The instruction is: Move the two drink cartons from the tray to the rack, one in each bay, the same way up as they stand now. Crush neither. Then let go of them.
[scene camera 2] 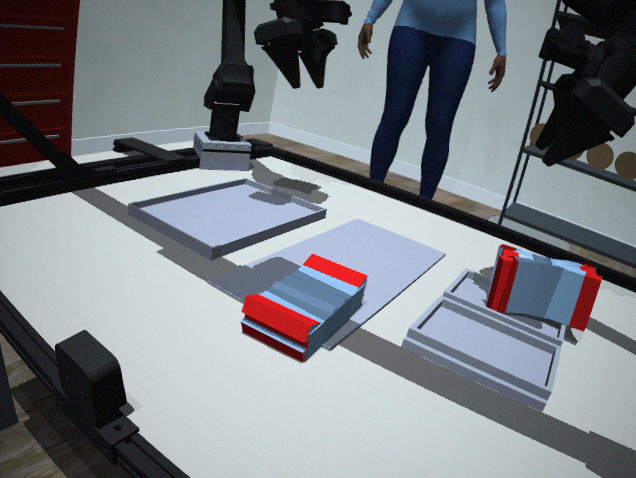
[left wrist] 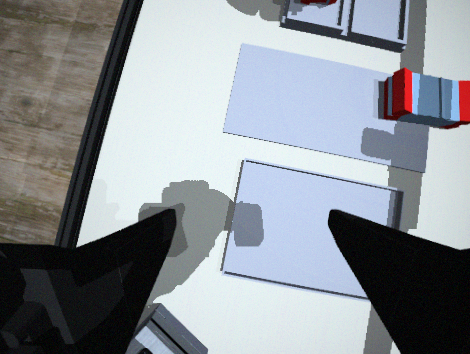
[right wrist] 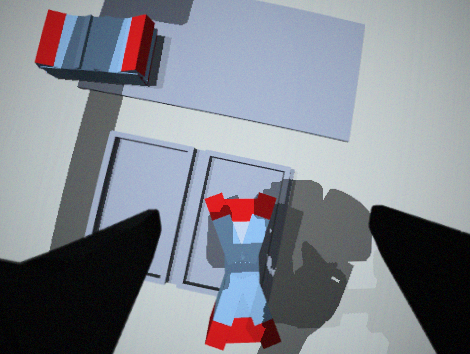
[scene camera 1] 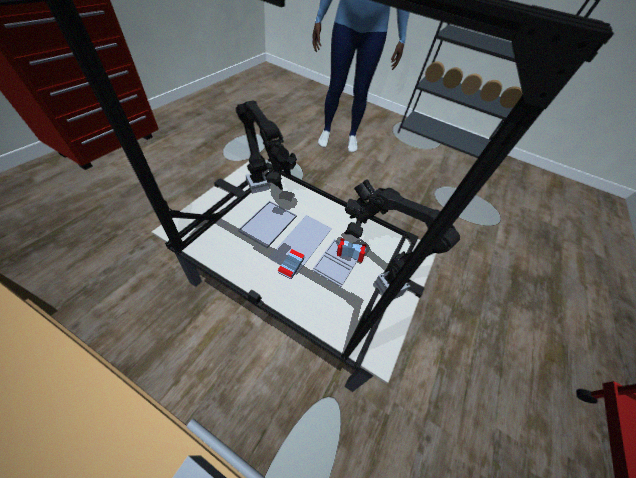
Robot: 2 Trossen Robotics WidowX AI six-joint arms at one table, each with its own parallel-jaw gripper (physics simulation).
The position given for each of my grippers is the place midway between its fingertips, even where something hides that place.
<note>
My left gripper (scene camera 2: 309,88) is open, holding nothing. My right gripper (scene camera 2: 541,155) is open, with nothing in its grasp. Also in view: a shallow grey tray (scene camera 1: 271,220) and a flat grey mat (scene camera 2: 392,263).
My left gripper is seen too in the left wrist view (left wrist: 252,216). My right gripper also shows in the right wrist view (right wrist: 264,218). The shallow grey tray shows as well in the left wrist view (left wrist: 279,235).
</note>
